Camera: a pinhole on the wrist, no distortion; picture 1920 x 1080 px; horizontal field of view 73.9 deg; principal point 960.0 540.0 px. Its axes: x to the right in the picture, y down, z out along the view. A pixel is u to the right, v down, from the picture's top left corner.
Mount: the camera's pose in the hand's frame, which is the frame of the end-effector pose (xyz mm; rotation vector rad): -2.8 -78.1 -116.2 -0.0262 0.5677 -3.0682
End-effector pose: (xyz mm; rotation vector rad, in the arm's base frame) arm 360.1 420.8 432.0 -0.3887 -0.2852 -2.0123
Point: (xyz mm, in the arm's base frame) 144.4 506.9 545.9
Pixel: 653 843
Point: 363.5 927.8 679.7
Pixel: 1734 385
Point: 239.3 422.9 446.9
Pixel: 348 419
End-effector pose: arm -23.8 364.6 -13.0 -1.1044 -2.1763 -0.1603
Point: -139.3 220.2 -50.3
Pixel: 1516 787
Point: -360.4 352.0 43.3
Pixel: 283 952
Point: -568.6 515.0 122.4
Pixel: outside the picture
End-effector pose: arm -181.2 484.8 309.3 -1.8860 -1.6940 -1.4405
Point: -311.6 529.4 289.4
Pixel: 569 768
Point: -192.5 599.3 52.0
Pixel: 1455 358
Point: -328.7 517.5 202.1
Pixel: 1310 1002
